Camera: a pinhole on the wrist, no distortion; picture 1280 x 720 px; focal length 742.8 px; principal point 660.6 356.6 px. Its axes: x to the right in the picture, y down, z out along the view. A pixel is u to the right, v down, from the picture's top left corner.
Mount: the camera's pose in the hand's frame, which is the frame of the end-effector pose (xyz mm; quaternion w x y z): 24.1 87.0 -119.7 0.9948 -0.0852 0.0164 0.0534
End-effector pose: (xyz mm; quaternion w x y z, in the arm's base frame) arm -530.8 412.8 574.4 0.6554 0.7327 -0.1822 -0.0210
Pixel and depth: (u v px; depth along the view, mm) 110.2 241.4 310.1
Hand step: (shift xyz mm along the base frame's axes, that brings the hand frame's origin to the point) -250.2 -142.5 -1.4
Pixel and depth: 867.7 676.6 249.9
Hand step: -4.9 -144.3 238.2
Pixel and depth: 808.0 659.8 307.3
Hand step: -34.4 -194.9 254.2
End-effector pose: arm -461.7 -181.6 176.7 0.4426 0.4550 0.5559 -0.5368
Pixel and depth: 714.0 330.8 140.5
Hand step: 98.0 -16.9 -58.7
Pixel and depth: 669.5 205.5 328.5
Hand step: 69.1 -212.7 -64.2
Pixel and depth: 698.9 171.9 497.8
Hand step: 39.5 -387.3 -96.3
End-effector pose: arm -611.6 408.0 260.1 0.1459 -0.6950 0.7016 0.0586
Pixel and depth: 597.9 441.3 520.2
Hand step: -180.6 129.0 -389.3
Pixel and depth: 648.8 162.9 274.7
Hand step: -42.5 15.6 -172.4
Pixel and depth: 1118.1 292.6 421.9
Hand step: -110.9 -196.8 -379.6
